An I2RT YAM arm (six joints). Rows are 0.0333 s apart.
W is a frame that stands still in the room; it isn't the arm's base.
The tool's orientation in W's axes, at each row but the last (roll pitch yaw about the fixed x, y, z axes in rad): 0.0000, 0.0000, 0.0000; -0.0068, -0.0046, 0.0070; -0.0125, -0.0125, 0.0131; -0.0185, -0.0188, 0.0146; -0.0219, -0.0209, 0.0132; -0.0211, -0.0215, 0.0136; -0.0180, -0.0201, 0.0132; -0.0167, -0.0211, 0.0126; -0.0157, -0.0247, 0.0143; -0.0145, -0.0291, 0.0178; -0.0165, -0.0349, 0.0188; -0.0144, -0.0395, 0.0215
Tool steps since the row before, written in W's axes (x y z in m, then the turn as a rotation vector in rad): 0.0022, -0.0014, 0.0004, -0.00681, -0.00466, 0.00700; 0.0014, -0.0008, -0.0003, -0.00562, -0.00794, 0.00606; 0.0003, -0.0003, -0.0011, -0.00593, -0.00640, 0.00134; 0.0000, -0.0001, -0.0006, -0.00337, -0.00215, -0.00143; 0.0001, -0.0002, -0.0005, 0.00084, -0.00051, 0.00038; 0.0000, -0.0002, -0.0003, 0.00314, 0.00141, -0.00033; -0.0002, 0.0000, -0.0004, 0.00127, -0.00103, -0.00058; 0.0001, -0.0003, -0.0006, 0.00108, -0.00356, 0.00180; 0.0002, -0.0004, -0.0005, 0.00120, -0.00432, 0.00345; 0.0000, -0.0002, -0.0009, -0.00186, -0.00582, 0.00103; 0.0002, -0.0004, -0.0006, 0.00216, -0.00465, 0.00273; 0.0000, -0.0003, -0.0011, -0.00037, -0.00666, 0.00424
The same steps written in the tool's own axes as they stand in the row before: 0.0022, -0.0014, 0.0004, -0.00681, -0.00466, 0.00700; 0.0014, -0.0008, -0.0003, -0.00565, -0.00794, 0.00603; 0.0003, -0.0003, -0.0011, -0.00600, -0.00634, 0.00134; 0.0000, -0.0001, -0.0006, -0.00343, -0.00207, -0.00140; 0.0001, -0.0002, -0.0005, 0.00084, -0.00053, 0.00035; 0.0000, -0.0002, -0.0003, 0.00315, 0.00138, -0.00037; -0.0002, 0.0000, -0.0004, 0.00124, -0.00104, -0.00062; 0.0001, -0.0003, -0.0006, 0.00107, -0.00360, 0.00172; 0.0002, -0.0004, -0.0005, 0.00122, -0.00439, 0.00335; 0.0000, -0.0002, -0.0009, -0.00193, -0.00580, 0.00100; 0.0002, -0.0004, -0.0006, 0.00217, -0.00473, 0.00258; 0.0000, -0.0003, -0.0011, -0.00035, -0.00671, 0.00416
